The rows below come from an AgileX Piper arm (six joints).
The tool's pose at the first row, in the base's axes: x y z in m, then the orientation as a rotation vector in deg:
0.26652, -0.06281, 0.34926, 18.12, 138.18, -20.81
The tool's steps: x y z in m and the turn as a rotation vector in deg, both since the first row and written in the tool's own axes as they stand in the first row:
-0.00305, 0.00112, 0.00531, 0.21, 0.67, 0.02
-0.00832, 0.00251, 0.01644, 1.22, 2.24, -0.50
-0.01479, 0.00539, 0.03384, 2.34, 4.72, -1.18
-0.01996, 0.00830, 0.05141, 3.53, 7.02, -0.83
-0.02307, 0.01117, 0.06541, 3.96, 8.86, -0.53
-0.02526, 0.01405, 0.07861, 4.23, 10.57, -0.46
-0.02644, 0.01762, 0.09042, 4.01, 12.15, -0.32
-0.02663, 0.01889, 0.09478, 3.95, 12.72, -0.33
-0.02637, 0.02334, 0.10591, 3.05, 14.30, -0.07
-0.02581, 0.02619, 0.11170, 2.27, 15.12, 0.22
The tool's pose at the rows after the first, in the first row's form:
0.27226, -0.06396, 0.34714, 18.41, 138.81, -21.01
0.28314, -0.06712, 0.34212, 18.63, 140.35, -22.36
0.29906, -0.07117, 0.33300, 18.95, 142.80, -23.87
0.31411, -0.07508, 0.32290, 20.51, 144.81, -25.03
0.32553, -0.07755, 0.31410, 21.57, 146.47, -25.30
0.33580, -0.07962, 0.30529, 22.24, 148.09, -25.48
0.34471, -0.08044, 0.29672, 22.74, 149.63, -25.01
0.34781, -0.08076, 0.29341, 22.85, 150.19, -24.90
0.35553, -0.08034, 0.28425, 23.19, 151.79, -23.48
0.35940, -0.07957, 0.27911, 23.41, 152.62, -22.27

